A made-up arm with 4 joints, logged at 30 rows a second.
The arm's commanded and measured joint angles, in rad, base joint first. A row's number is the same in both.
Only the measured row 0 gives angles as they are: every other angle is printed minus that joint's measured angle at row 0.
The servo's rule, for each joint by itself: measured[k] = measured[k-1] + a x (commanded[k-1-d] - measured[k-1]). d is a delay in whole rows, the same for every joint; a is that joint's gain. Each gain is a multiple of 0.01, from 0.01 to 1. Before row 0 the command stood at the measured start. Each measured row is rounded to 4 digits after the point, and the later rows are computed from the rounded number. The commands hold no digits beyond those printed.
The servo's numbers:
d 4
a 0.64 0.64 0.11 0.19
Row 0, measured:
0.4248, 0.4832, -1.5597, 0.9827
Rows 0 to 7, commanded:
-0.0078, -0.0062, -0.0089, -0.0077
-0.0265, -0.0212, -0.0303, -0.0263
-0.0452, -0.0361, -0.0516, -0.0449
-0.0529, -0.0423, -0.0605, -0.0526
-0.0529, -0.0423, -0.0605, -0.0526
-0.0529, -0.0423, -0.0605, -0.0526
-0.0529, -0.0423, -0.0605, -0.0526
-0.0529, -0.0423, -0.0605, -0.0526
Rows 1 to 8, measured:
0.0000, 0.0000, 0.0000, 0.0000
0.0000, 0.0000, 0.0000, 0.0000
0.0000, 0.0000, 0.0000, 0.0000
0.0000, 0.0000, 0.0000, 0.0000
-0.0050, -0.0040, -0.0010, -0.0015
-0.0188, -0.0150, -0.0042, -0.0062
-0.0357, -0.0285, -0.0094, -0.0136
-0.0467, -0.0373, -0.0150, -0.0210

